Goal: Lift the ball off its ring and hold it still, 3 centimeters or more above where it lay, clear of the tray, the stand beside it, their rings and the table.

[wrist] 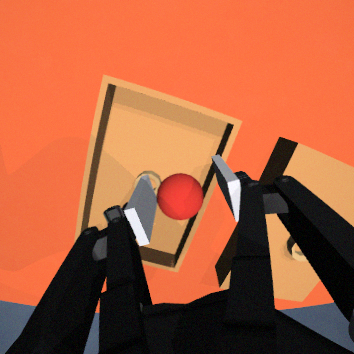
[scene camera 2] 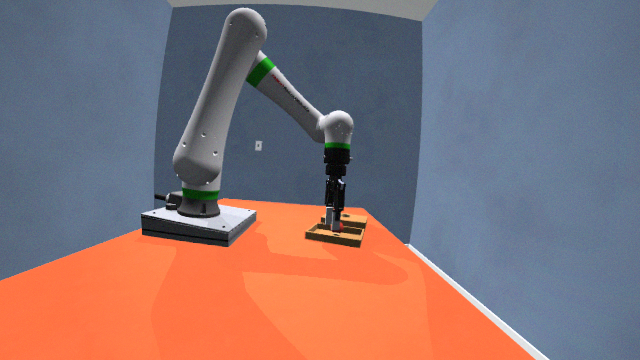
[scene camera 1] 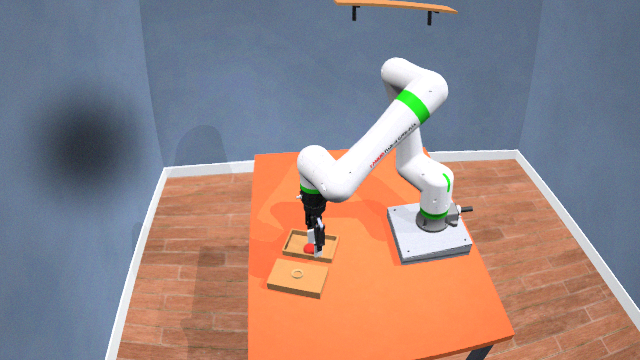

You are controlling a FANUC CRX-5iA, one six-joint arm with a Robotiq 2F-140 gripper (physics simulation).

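Seen in the pictures: gripper, between the fingertips: (wrist: 183, 178) (scene camera 2: 331, 227) (scene camera 1: 315, 249); arm's base, origin of its link: (scene camera 2: 199, 212) (scene camera 1: 432, 220).
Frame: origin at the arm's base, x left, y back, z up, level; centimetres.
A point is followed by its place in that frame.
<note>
The red ball (scene camera 1: 308, 248) @(x 12.0, y -49.8, z -1.4 cm) (scene camera 2: 341, 228) @(x 8.9, y -51.0, z -2.9 cm) (wrist: 180, 196) @(x 10.6, y -48.4, z -1.1 cm) is low inside the shallow wooden tray (scene camera 1: 300, 255) @(x 12.9, y -52.9, z -4.2 cm) (scene camera 2: 345, 243) @(x -0.3, y -52.1, z -5.1 cm) (wrist: 170, 98) @(x 9.1, y -40.1, z -3.2 cm), near its long wall on the stand side. A small ring (wrist: 148, 173) @(x 7.2, y -47.7, z -4.6 cm) lies on the tray floor beside the ball in the wrist view; what is under the ball is hidden. My gripper (scene camera 1: 314, 245) @(x 10.8, y -47.5, z -3.2 cm) (scene camera 2: 332, 224) @(x 10.8, y -47.5, z -3.2 cm) (wrist: 183, 178) @(x 10.8, y -47.5, z -3.2 cm) points down, partly open, with the ball between its fingers. In the wrist view the left finger is close against the ball, contact unclear, and a gap shows between the ball and the right finger.
The wooden stand (scene camera 1: 310, 282) @(x 28.7, y -49.0, z -2.1 cm) (scene camera 2: 357, 219) @(x 21.1, y -58.4, z -2.1 cm) (wrist: 320, 175) @(x 24.4, y -45.7, z -2.1 cm) is beside the tray, with a ring (scene camera 1: 297, 278) @(x 27.2, y -53.4, z -1.6 cm) on its top. The right finger hangs near the gap between tray and stand. The arm's grey base plate (scene camera 1: 410, 240) @(x 9.9, y -11.2, z -1.0 cm) (scene camera 2: 235, 222) @(x -2.4, y -15.6, z -1.1 cm) is farther off on the orange table (scene camera 1: 380, 310) @(x 39.9, y -25.2, z -5.9 cm).
</note>
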